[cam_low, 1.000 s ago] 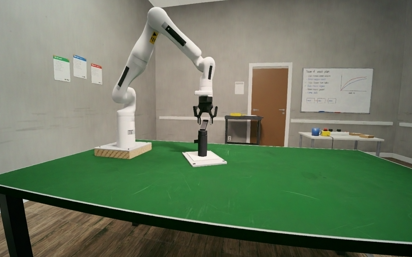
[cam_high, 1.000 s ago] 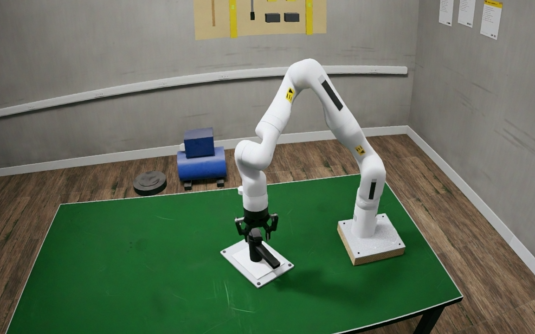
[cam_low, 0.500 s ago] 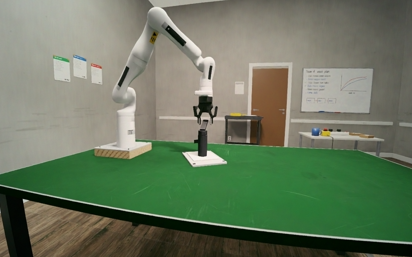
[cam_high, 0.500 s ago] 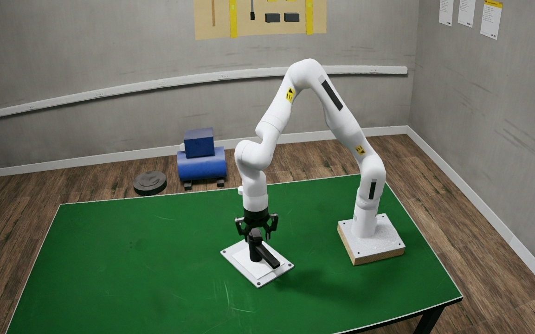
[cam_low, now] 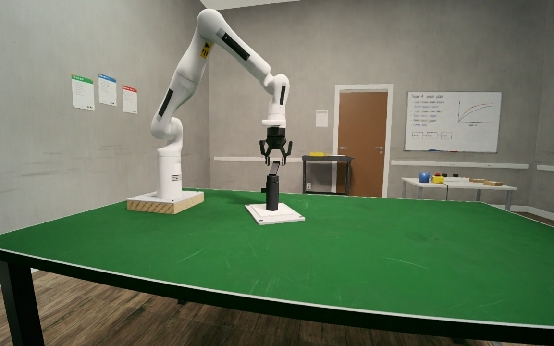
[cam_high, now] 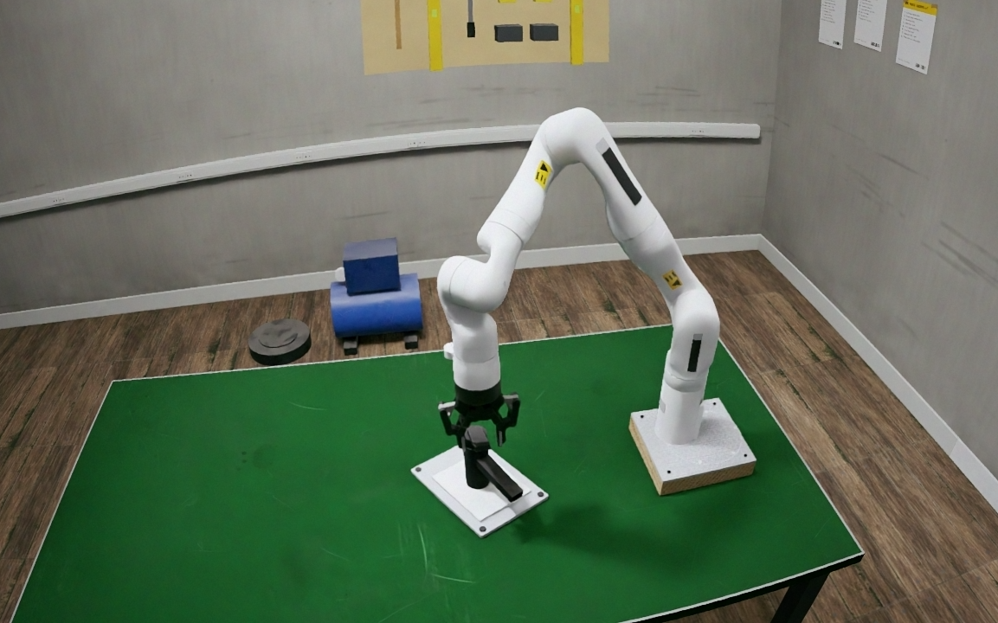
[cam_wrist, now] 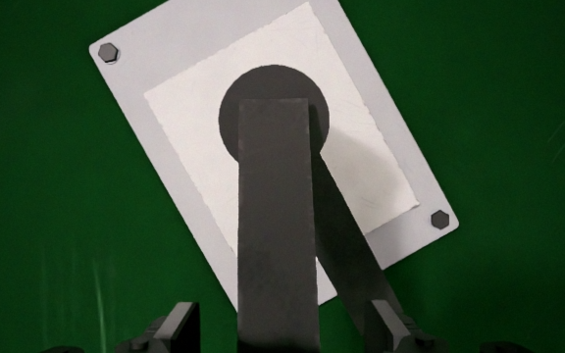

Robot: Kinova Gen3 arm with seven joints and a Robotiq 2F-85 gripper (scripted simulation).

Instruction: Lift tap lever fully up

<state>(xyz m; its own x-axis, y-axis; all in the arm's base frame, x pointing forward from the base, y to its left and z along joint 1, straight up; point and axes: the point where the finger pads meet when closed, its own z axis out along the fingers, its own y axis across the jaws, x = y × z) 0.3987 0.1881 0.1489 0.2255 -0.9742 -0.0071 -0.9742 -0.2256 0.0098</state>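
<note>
My gripper is now 3 cm to the left of the lever, 2 cm above it and 1 cm short of it. From my hand the other things lie so: bolted plate 19 cm below, 7 cm to the right, 2 cm ahead; tap 9 cm below, 5 cm to the right, 1 cm ahead.
</note>
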